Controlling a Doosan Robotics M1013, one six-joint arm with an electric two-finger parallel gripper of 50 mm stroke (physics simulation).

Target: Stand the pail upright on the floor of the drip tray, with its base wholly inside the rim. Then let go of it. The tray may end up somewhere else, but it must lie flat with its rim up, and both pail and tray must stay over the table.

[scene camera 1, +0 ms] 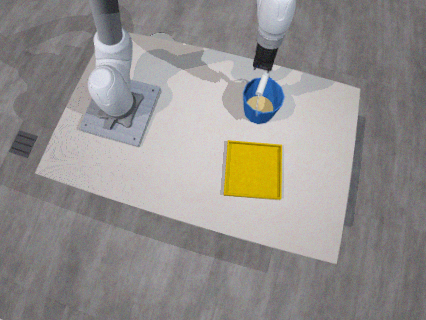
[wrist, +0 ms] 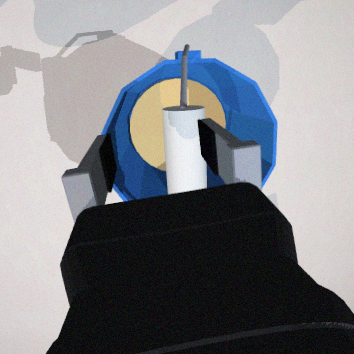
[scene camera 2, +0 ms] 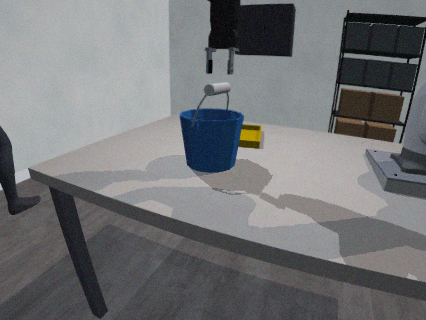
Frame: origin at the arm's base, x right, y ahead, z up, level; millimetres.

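Where they show: gripper, fingertip midpoint: (scene camera 1: pixel 261 69) (wrist: pixel 155 143) (scene camera 2: pixel 219 73); arm's base at its link origin: (scene camera 1: pixel 121 106) (scene camera 2: pixel 424 168).
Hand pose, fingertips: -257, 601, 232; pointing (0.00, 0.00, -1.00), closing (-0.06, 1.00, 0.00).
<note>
Each offset is from my fingertips to the centre of the thing, as dx, dy, dz. Level surfaces: height alone.
The blue pail (scene camera 1: pixel 274 96) (scene camera 2: pixel 212 142) (wrist: pixel 252 117) stands upright on the table, apart from the tray. Its inside shows a tan round surface. Its wire bail stands up, with a white grip {+38, +22, -42} (scene camera 1: pixel 262 84) (scene camera 2: pixel 218 89) (wrist: pixel 185 150) above the rim. The yellow drip tray {+340, +104, -254} (scene camera 1: pixel 253 171) (scene camera 2: pixel 251 136) lies flat with its rim up; the pail hides part of it in scene camera 2. My gripper (scene camera 1: pixel 262 69) (scene camera 2: pixel 220 70) (wrist: pixel 155 143) is open and empty, a little above the grip. In the wrist view the grip appears between the fingers, nearer the right one.
The arm's base plate (scene camera 1: pixel 148 107) (scene camera 2: pixel 400 184) is bolted on the table {dz -268} (scene camera 1: pixel 175 160) (scene camera 2: pixel 310 155), at the left in scene camera 1. The pail stands between the tray and the table edge at the top of that view. A shelf rack (scene camera 2: pixel 337 75) stands by the wall.
</note>
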